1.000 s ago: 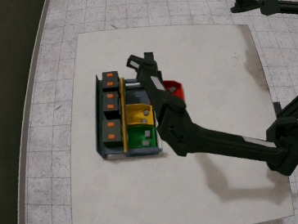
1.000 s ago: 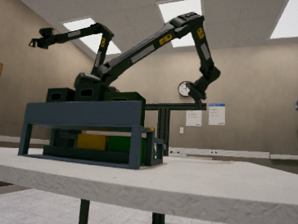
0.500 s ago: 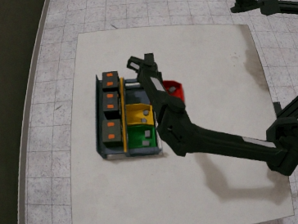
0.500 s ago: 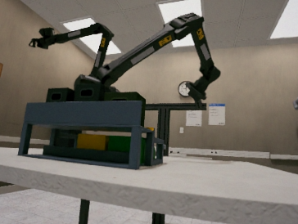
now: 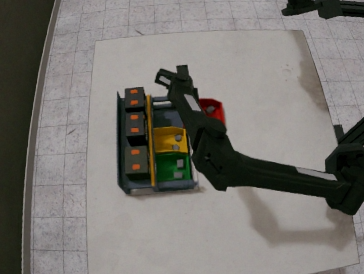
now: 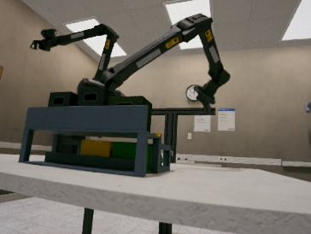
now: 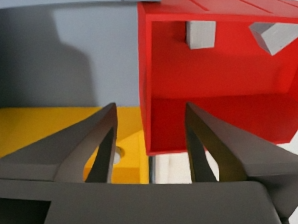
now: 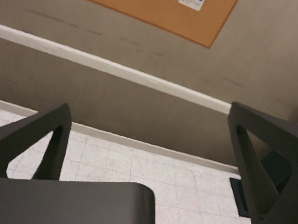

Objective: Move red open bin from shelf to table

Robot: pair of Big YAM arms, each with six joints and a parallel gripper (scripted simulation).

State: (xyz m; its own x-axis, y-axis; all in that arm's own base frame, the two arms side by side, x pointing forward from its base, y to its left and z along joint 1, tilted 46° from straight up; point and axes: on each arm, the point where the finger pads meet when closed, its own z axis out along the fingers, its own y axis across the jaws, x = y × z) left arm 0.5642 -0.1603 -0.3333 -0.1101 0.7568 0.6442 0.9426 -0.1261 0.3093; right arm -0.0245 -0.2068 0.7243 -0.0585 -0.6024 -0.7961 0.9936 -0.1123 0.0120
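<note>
Right now the red bin is 8 cm behind my left hand and 7 cm below it. From my left hand the other things lie so: green bin: 23 cm to the left, 8 cm ahead, 7 cm below; then yellow bin: 12 cm to the left, 9 cm ahead, 7 cm below.
</note>
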